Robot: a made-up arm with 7 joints.
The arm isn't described. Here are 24 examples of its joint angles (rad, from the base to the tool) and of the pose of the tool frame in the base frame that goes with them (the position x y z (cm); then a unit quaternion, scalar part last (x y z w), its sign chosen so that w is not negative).
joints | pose
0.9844 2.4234 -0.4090 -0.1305 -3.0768 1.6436 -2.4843 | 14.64 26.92 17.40 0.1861 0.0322 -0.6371 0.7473
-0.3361 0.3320 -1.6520 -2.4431 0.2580 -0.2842 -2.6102 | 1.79 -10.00 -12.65 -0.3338 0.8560 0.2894 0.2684
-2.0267 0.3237 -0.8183 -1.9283 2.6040 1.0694 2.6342 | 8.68 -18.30 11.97 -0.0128 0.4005 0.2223 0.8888
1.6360 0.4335 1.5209 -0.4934 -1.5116 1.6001 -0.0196 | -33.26 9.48 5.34 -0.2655 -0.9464 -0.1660 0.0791
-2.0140 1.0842 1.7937 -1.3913 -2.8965 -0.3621 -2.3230 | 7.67 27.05 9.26 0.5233 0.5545 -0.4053 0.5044
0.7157 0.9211 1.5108 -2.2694 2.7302 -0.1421 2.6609 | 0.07 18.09 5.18 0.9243 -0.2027 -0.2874 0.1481
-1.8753 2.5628 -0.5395 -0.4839 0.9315 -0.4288 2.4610 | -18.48 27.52 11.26 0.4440 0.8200 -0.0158 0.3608
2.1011 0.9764 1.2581 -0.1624 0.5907 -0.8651 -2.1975 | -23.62 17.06 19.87 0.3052 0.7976 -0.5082 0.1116
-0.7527 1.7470 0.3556 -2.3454 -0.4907 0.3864 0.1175 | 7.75 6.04 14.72 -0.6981 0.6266 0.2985 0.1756
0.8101 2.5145 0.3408 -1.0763 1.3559 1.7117 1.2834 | 24.32 18.33 10.56 0.5534 -0.1543 0.5816 0.5759
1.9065 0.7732 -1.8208 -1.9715 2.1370 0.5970 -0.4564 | -18.15 -12.14 7.12 -0.5519 0.5444 0.6153 0.1429
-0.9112 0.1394 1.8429 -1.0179 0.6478 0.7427 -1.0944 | 22.53 14.70 -18.47 -0.1127 -0.6148 0.4075 0.6658
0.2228 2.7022 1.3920 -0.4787 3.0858 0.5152 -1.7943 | 7.84 8.05 33.17 0.2056 -0.9217 -0.2965 0.1428
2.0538 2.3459 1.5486 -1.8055 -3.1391 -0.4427 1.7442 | 20.61 12.13 -7.56 -0.4902 -0.0159 0.8686 0.0702
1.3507 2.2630 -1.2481 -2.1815 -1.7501 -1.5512 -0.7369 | -8.85 17.99 -1.09 0.8743 0.3949 0.2611 0.1070
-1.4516 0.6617 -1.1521 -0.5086 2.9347 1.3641 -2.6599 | 34.78 3.48 0.37 -0.1248 -0.6387 -0.7390 0.1744
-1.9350 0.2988 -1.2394 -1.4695 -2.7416 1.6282 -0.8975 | 18.62 -21.09 6.35 -0.6734 0.2892 -0.6530 0.1909
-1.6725 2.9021 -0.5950 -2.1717 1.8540 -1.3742 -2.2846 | -6.53 9.10 16.84 -0.8344 0.2785 -0.1547 0.4498
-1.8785 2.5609 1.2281 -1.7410 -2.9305 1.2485 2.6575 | -25.31 5.27 0.05 -0.5169 -0.2756 -0.0163 0.8103
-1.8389 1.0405 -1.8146 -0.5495 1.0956 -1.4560 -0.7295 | 30.81 11.96 11.04 -0.4183 0.7759 0.4388 0.1748
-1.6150 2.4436 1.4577 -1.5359 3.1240 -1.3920 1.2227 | -26.22 9.32 4.28 0.7441 -0.2592 0.5271 0.3184
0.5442 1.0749 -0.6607 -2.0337 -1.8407 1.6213 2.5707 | 2.35 9.09 -20.04 0.0765 -0.8730 0.1534 0.4567
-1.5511 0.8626 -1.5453 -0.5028 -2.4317 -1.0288 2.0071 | 33.58 9.30 2.90 0.5724 0.1072 -0.5525 0.5963
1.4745 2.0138 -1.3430 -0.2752 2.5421 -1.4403 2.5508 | -1.08 33.51 10.97 -0.1021 -0.6322 0.3828 0.6659
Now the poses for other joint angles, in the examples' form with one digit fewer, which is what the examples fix.
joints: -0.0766 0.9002 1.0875 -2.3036 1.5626 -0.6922 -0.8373
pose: 7.1 16.3 4.4 -0.242 0.951 -0.095 0.168
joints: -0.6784 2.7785 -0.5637 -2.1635 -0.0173 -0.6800 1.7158
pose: 8.3 9.8 15.8 0.074 -0.420 -0.489 0.761
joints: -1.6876 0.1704 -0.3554 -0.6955 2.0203 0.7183 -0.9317
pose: 30.1 -13.6 9.6 -0.475 -0.593 -0.418 0.497
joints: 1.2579 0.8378 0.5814 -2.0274 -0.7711 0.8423 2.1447
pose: -3.5 19.5 -10.0 0.404 -0.583 0.391 0.587
